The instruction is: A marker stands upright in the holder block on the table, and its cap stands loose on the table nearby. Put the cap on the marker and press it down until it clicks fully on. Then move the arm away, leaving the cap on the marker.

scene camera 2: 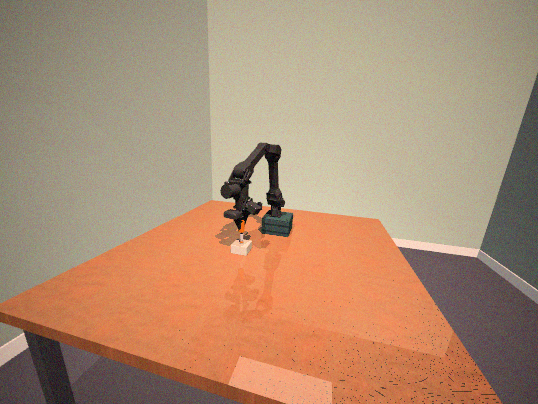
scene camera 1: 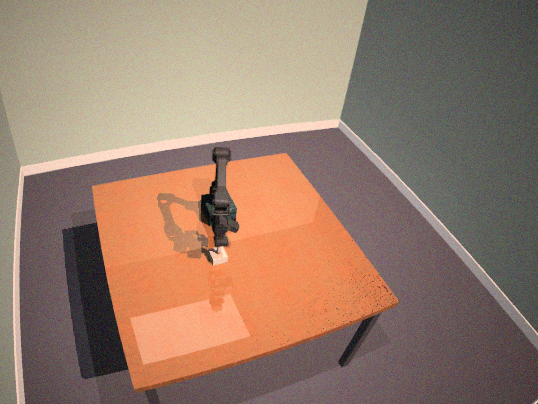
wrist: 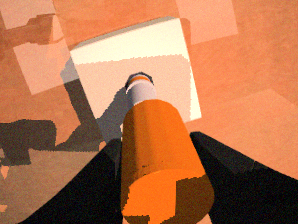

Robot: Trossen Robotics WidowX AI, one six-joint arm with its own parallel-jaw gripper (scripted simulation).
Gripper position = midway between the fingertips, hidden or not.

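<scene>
An orange marker cap is carried by the gripper [wrist: 156, 145].
</scene>
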